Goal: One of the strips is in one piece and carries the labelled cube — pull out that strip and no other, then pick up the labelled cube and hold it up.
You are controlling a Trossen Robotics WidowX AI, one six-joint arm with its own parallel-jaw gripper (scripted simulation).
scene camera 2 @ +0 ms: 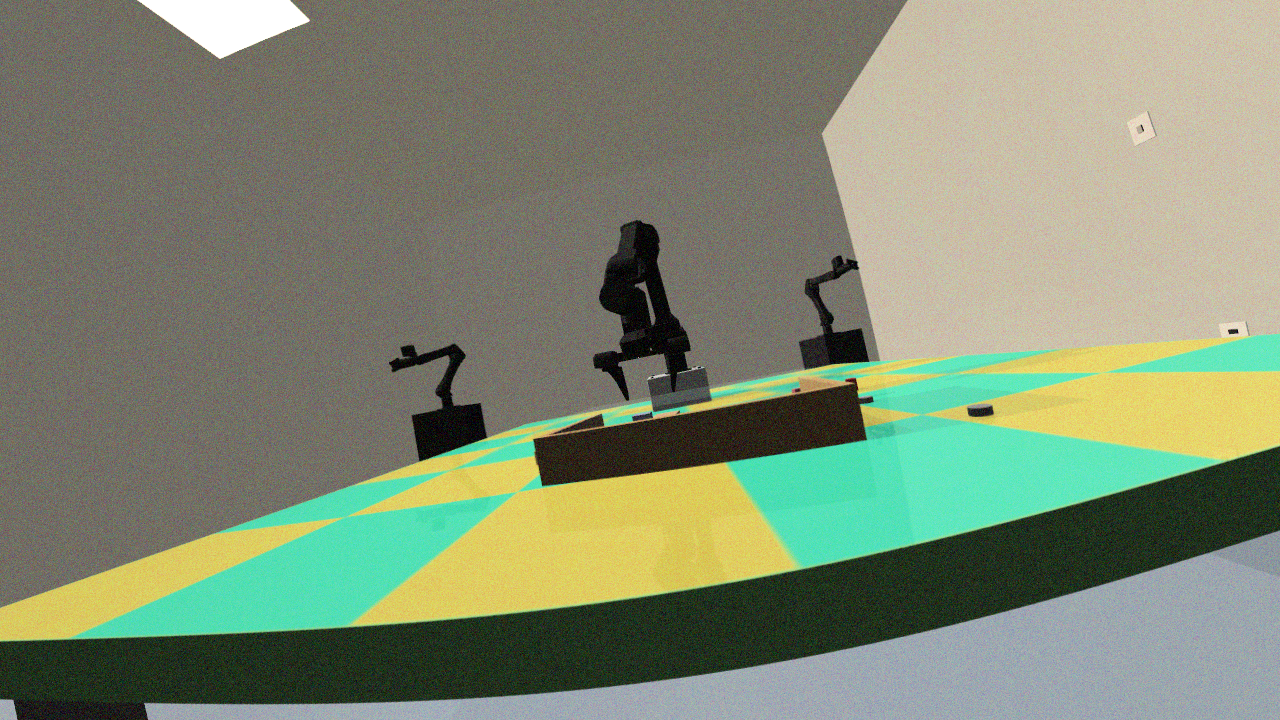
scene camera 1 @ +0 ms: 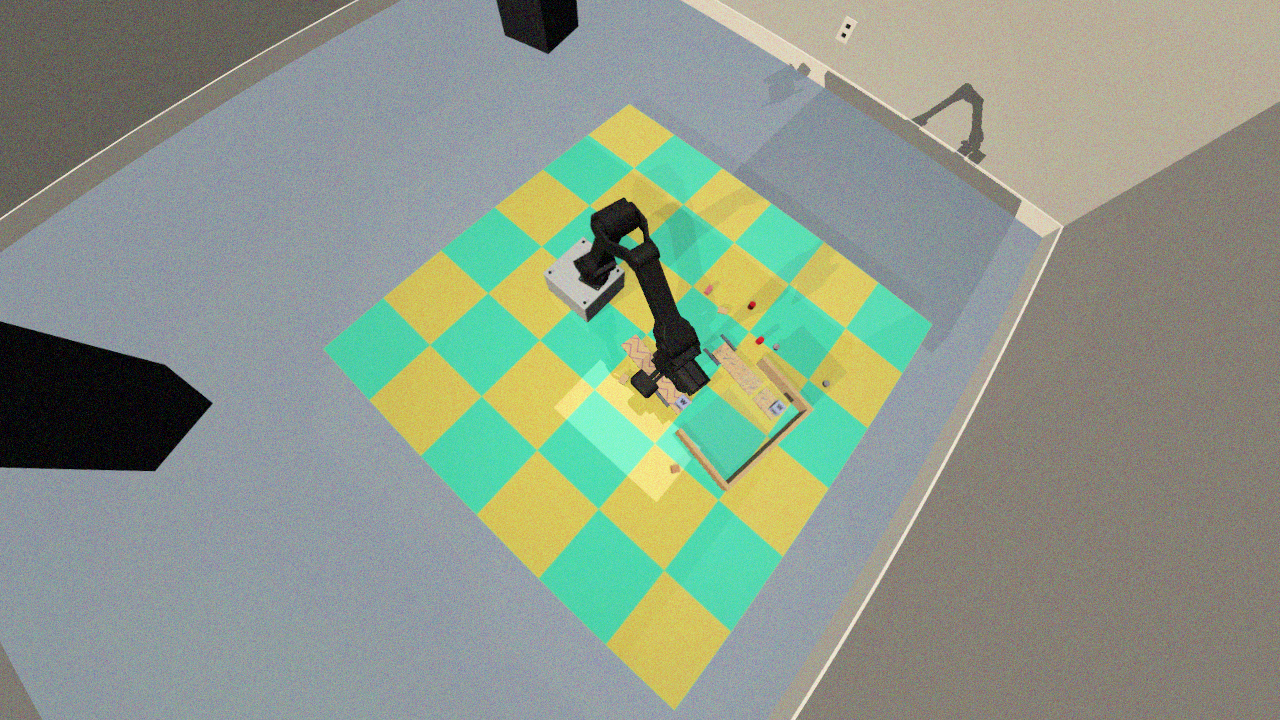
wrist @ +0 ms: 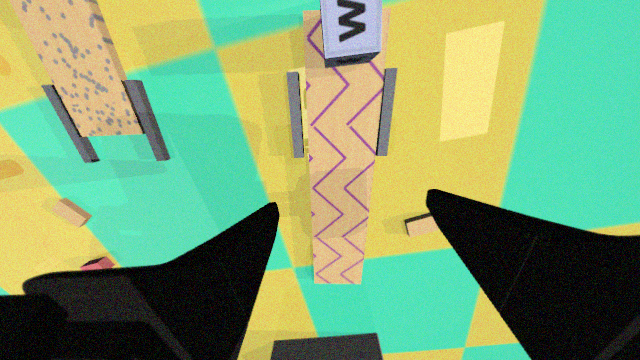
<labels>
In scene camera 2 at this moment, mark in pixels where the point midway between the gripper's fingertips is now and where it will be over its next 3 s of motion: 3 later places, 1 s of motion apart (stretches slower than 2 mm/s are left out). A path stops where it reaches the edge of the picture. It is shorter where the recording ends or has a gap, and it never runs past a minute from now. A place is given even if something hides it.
My gripper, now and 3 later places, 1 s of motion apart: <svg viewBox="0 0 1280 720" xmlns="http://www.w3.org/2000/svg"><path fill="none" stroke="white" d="M650 396L638 397L643 423L647 402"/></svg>
</labels>
